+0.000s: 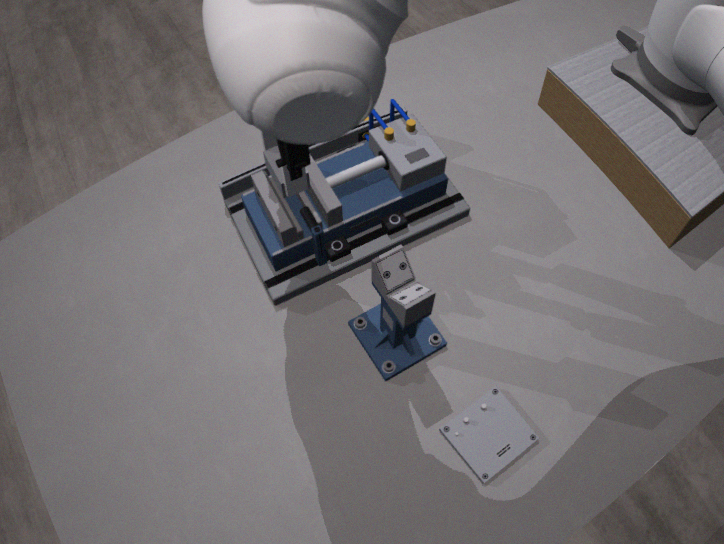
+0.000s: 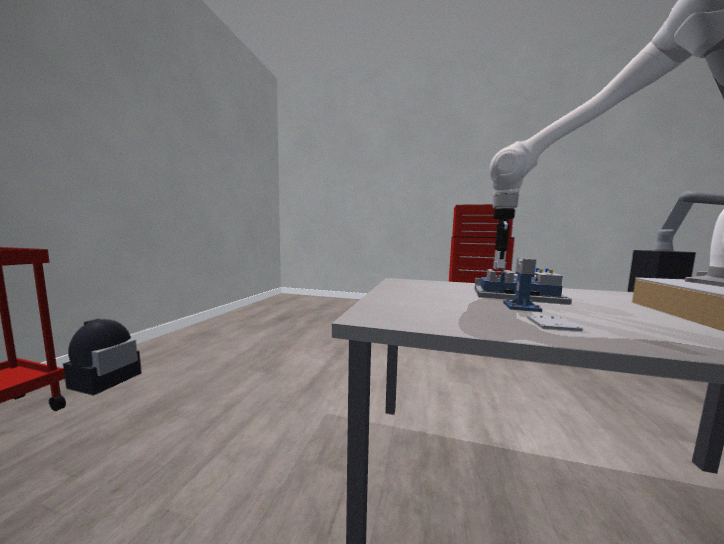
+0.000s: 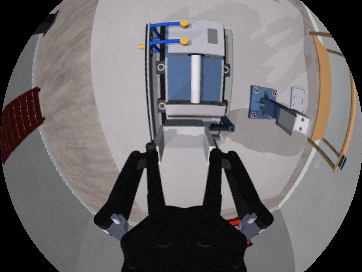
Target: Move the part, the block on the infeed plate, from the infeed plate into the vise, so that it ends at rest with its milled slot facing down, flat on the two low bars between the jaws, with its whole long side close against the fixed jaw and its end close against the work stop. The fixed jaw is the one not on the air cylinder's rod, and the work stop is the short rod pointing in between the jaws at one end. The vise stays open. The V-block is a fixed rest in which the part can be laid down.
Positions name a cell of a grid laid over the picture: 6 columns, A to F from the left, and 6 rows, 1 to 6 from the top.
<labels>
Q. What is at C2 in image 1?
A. My gripper.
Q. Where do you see a moving jaw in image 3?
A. At D3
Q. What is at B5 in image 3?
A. My gripper.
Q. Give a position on a part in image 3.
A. C3
</labels>
